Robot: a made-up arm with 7 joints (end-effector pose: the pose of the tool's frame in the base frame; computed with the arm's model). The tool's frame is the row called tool.
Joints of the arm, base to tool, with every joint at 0 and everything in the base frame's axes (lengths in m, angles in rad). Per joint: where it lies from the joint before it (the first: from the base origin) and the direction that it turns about. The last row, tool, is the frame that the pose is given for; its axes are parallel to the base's.
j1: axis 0 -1 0 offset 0.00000 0.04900 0.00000
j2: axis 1 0 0 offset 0.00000 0.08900 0.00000
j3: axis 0 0 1 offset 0.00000 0.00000 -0.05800
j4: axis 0 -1 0 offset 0.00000 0.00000 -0.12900
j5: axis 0 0 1 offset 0.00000 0.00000 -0.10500
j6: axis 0 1 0 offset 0.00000 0.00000 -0.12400
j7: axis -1 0 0 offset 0.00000 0.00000 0.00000
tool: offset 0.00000 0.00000 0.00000
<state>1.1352 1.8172 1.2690 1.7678 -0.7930 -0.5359 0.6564</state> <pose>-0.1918 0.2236 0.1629 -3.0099 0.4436 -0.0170</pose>
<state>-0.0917 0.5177 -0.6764 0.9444 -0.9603 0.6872 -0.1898</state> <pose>0.1132 0.1961 -0.3485 1.1288 -0.2161 -1.4938</pose>
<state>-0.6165 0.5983 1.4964 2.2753 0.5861 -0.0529 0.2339</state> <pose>0.0488 0.3036 0.0464 1.0541 -2.0855 -0.3627</pose>
Working (the frame after each row of the table, in the pose's form):
after j1: 0.0000 0.0490 0.0000 0.0000 0.6165 0.0000
after j2: 0.0000 0.1380 0.0000 0.5790 0.5978 -0.1844
after j3: -0.0277 0.1707 -0.0391 0.8881 0.0472 1.2206
after j4: -0.0893 0.2433 -0.1261 1.7617 -1.7092 -0.3496
after j5: -0.0260 0.2709 -0.0470 1.1787 -2.1198 -0.0874
after j6: 0.0488 0.3036 0.0464 1.1884 -2.1657 -0.1198
after j7: 0.0488 0.3036 0.0464 1.0541 -2.0855 -0.3627

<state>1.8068 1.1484 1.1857 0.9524 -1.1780 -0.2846 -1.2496</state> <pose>-0.0423 0.5005 0.0619 -1.6580 0.3273 -1.9242</pose>
Working (the frame after each row of the table, in the pose's form):
after j1: 0.0000 0.0490 0.0000 0.0000 -1.8068 0.0000
after j2: 0.0000 0.1380 0.0000 0.8061 -1.5813 1.0230
after j3: 0.0231 0.1909 0.0056 -0.2516 -2.0621 1.8079
after j4: 0.0745 0.3086 0.0179 -0.6141 2.1114 -1.7476
after j5: 0.0210 0.3966 0.0381 1.6496 -1.3859 1.6806
after j6: -0.0423 0.5005 0.0619 1.9475 -1.5115 1.4879
after j7: -0.0423 0.5005 0.0619 -1.6580 0.3273 -1.9242

